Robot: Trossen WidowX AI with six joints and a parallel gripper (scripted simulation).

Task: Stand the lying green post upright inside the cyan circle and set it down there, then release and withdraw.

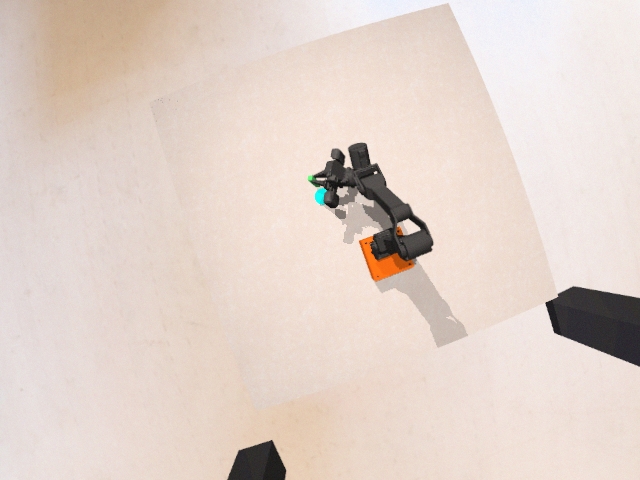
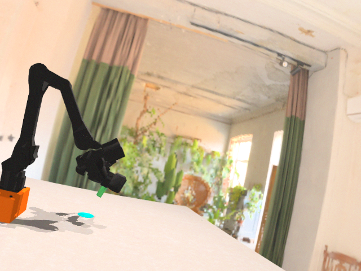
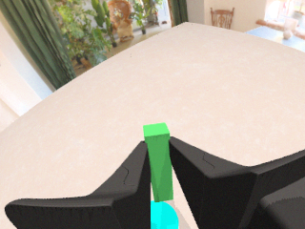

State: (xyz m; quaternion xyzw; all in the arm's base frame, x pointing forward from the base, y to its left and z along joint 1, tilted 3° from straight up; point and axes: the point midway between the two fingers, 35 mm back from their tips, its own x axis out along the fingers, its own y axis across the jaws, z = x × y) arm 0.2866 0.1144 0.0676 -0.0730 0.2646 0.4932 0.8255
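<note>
The cyan circle lies 5 cm behind my gripper tip, 2 cm to the right of it and 13 cm below it. Also, from my gripper tip: green post 1 cm behind, 1 cm to the right, 2 cm below.
</note>
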